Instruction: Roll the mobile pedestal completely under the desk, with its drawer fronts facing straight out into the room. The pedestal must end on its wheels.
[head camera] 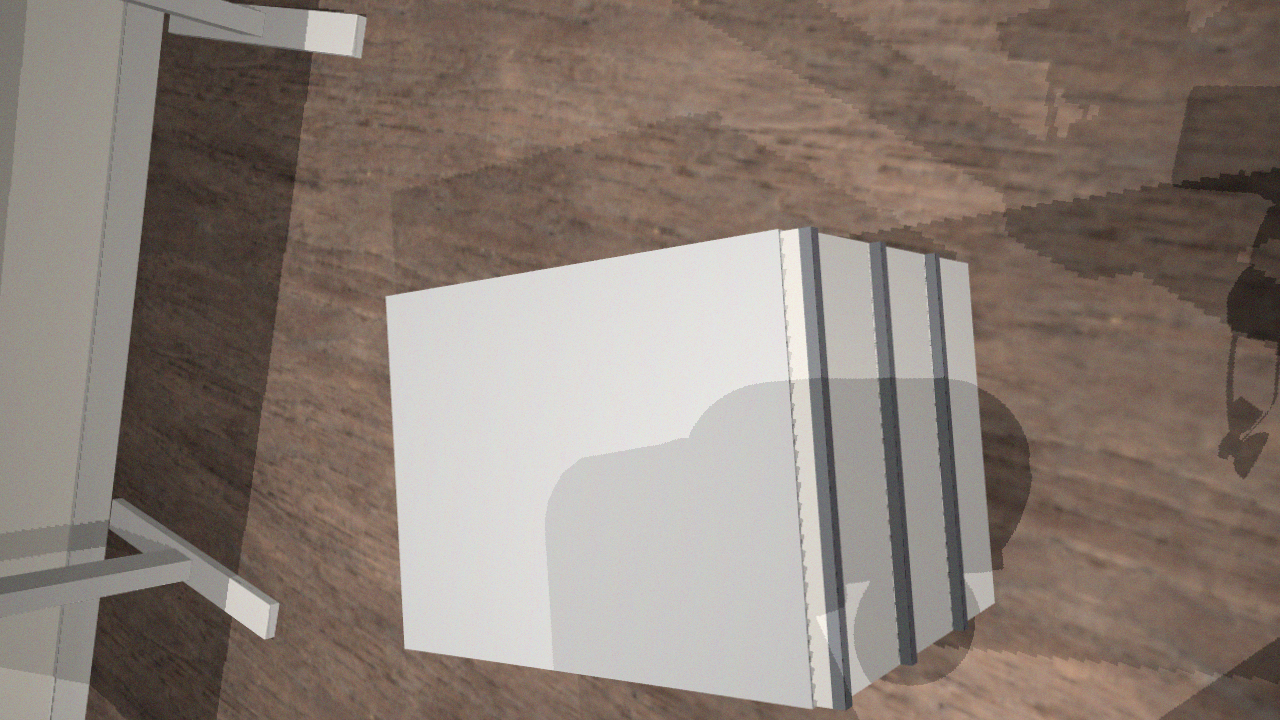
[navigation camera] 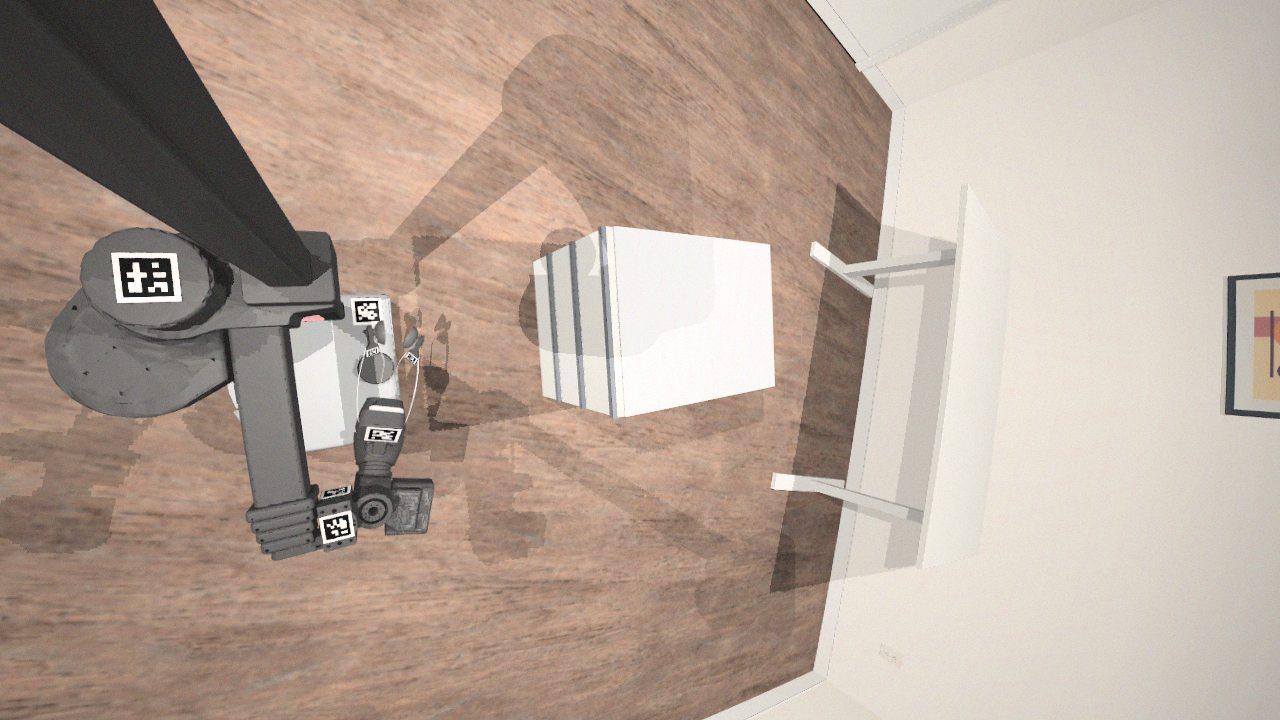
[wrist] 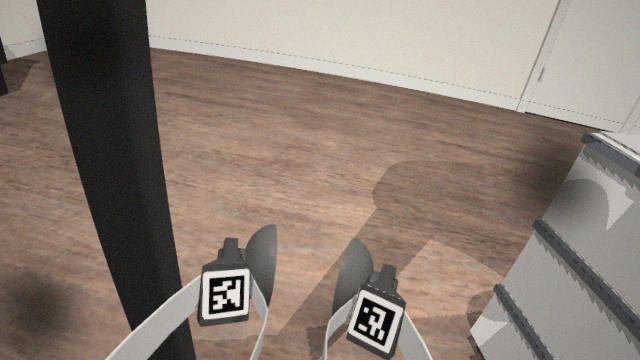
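Observation:
The white pedestal [head camera: 581, 402] [navigation camera: 698, 313] [wrist: 550, 280] stands upright on the floor, out in front of the desk [head camera: 332, 34] [navigation camera: 971, 376]. Its three drawer fronts with grey handle strips face away from the desk wall, towards the robot. A strip of floor shows between the pedestal and the desk's feet in the navigation view. The pedestal's wheels are hidden. My gripper [navigation camera: 393, 335] [wrist: 309, 259] is open and empty, over the robot's base, on the drawer side and apart from the pedestal. In the wrist view the drawer fronts are at the right edge.
The desk stands against the wall [navigation camera: 1118, 492], with two splayed legs. A framed picture [navigation camera: 1262, 344] hangs above it. The black mast [navigation camera: 152, 134] [wrist: 115, 150] crosses the navigation and wrist views. A door [wrist: 590, 65] shows at the upper right of the wrist view.

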